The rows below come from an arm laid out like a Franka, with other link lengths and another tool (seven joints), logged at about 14 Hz.
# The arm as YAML. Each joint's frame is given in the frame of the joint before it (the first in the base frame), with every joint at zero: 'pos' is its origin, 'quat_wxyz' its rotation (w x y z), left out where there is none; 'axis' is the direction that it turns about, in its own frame. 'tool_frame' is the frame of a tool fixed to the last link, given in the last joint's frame.
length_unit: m
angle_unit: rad
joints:
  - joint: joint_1
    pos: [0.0, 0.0, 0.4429]
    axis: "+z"
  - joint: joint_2
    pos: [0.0, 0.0, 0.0]
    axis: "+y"
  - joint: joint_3
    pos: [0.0, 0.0, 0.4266]
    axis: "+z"
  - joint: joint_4
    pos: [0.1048, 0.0, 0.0]
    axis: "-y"
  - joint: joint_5
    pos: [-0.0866, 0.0, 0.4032]
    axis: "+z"
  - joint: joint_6
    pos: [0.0, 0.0, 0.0]
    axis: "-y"
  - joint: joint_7
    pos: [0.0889, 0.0, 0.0]
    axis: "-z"
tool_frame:
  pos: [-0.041, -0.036, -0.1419]
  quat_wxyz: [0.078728, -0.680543, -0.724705, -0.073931]
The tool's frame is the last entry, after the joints.
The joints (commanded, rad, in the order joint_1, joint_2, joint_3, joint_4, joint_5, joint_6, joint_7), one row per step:
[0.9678, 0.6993, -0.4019, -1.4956, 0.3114, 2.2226, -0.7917]
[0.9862, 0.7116, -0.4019, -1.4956, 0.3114, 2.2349, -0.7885]
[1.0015, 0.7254, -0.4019, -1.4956, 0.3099, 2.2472, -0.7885]
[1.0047, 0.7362, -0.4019, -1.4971, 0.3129, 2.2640, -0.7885]
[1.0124, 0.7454, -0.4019, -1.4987, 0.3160, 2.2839, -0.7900]
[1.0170, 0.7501, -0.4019, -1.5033, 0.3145, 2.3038, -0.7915]
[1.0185, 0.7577, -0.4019, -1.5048, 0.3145, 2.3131, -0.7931]
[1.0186, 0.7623, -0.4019, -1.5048, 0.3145, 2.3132, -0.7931]
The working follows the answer.
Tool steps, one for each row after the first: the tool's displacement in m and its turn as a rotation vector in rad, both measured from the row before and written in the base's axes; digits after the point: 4 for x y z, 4 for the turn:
[-0.0075, 0.0128, -0.0082, -0.0041, -0.0038, 0.0152]
[-0.0061, 0.0105, -0.0093, -0.0067, -0.0038, 0.0161]
[-0.0002, 0.0026, -0.0074, 0.0005, -0.0064, 0.0013]
[-0.0021, 0.0057, -0.0059, 0.0032, -0.0100, 0.0072]
[-0.0007, 0.0028, -0.0036, 0.0019, -0.0120, 0.0060]
[-0.0001, 0.0009, -0.0056, -0.0029, -0.0030, 0.0028]
[-0.0002, -0.0001, -0.0035, -0.0039, 0.0023, 0.0001]

Tool pose at each row, in the base's axes (x y z in m, rotation vector in rad; rounded; the steps above come from the unrounded poses):
[0.6710, 0.4656, 0.4281, -0.3375, -2.9745, -0.1226]
[0.6635, 0.4783, 0.4199, -0.3155, -2.9808, -0.1155]
[0.6574, 0.4889, 0.4106, -0.2922, -2.9875, -0.1046]
[0.6571, 0.4914, 0.4032, -0.2905, -2.9940, -0.1063]
[0.6551, 0.4971, 0.3973, -0.2797, -3.0042, -0.1122]
[0.6543, 0.4999, 0.3937, -0.2708, -3.0165, -0.1166]
[0.6542, 0.5008, 0.3881, -0.2668, -3.0202, -0.1125]
[0.6541, 0.5006, 0.3846, -0.2669, -3.0184, -0.1063]

